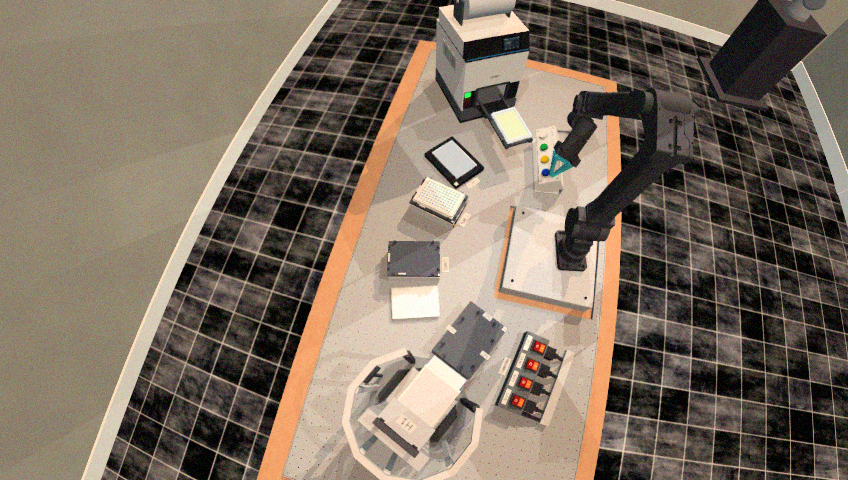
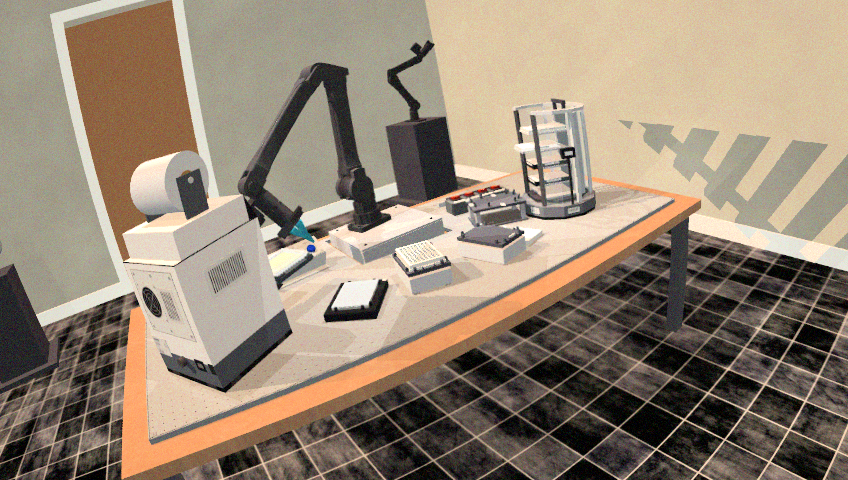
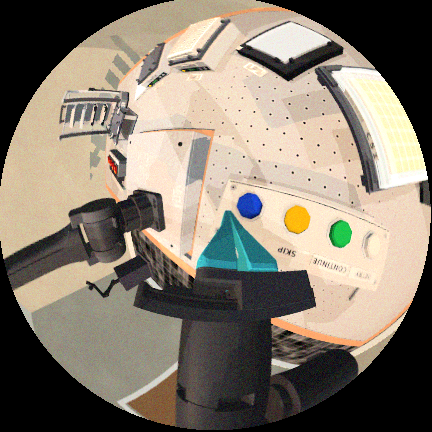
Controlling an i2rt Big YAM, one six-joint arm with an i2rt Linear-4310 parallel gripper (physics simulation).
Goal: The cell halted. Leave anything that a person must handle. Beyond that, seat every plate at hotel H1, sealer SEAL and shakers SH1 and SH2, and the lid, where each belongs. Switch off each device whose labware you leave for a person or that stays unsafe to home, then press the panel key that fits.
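Places are measured from the arm's base along level axes (x ahead, y right, z down), in millimetres.
Pixels of known places: gripper, between the fingertips: (image 1: 550,176) (image 2: 314,242) (image 3: 226,214); arm's base, origin of its link: (image 1: 569,251) (image 2: 369,224) (image 3: 149,207).
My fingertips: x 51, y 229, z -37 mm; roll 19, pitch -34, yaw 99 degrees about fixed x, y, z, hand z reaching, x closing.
Observation:
For each thing: its middle in the pictures, then the offset to it from my fingertips. "spot": a spot on its surface instead.
- blue key, middle of its body: (image 3: 249,205) (image 2: 311,249) (image 1: 545,172) dz +11, dx +11, dy +20 mm
- yellow key, middle of its body: (image 3: 296,219) (image 1: 544,159) dz +11, dx +9, dy +70 mm
- green key, middle of its body: (image 3: 339,233) (image 1: 544,147) dz +11, dx +6, dy +120 mm
- yellow-topped plate, middle of its body: (image 2: 279,262) (image 1: 511,124) dz -31, dx +121, dy +168 mm
- sealer, middle of its body: (image 2: 194,260) (image 1: 480,44) dz -153, dx +229, dy +408 mm
- white plate, middle of its body: (image 2: 419,255) (image 3: 192,36) (image 1: 439,197) dz +13, dx +340, dy -93 mm
- shaker, a spot on its surface: (image 2: 490,236) (image 1: 409,252) spot: dz +20, dx +411, dy -265 mm
- flat white piece, middle of its body: (image 2: 515,235) (image 1: 415,302) (image 3: 142,83) dz +68, dx +387, dy -393 mm
- Hotel H1, middle of its body: (image 1: 414,409) (image 2: 553,154) (image 3: 89,112) dz -97, dx +363, dy -664 mm
- black nest, middle of its body: (image 2: 356,298) (image 1: 454,160) dz +60, dx +297, dy +75 mm
- dark platform, middle of its body: (image 1: 469,340) (image 2: 496,207) (image 3: 119,123) dz +37, dx +239, dy -492 mm
My gripper (image 1: 551,175) (image 2: 312,240) (image 3: 226,214) is shut and empty, its teal fingertips beside the blue key (image 1: 545,172) (image 2: 310,248) (image 3: 249,205) of the panel. The yellow key (image 1: 544,159) (image 3: 297,219) and green key (image 1: 543,146) (image 3: 340,233) stand further along. A yellow-topped plate (image 1: 509,124) (image 2: 289,261) (image 3: 400,120) lies on the tray of the sealer (image 1: 493,65) (image 2: 238,321). A white plate (image 1: 440,198) (image 2: 421,254) sits on shaker SH1. Another shaker (image 1: 414,258) (image 2: 490,236) has a bare dark top. A flat white piece (image 1: 414,301) (image 2: 531,236) lies beside it. Hotel H1 (image 1: 407,437) (image 2: 535,154) holds several plates.
A black nest (image 1: 471,171) (image 2: 351,312) (image 3: 287,70) bears a white piece. A dark platform (image 1: 468,340) (image 2: 496,208) stands before the hotel. A strip of red switches (image 1: 523,380) (image 2: 476,195) (image 3: 116,163) is near the arm's raised base plate (image 1: 535,261) (image 2: 392,231).

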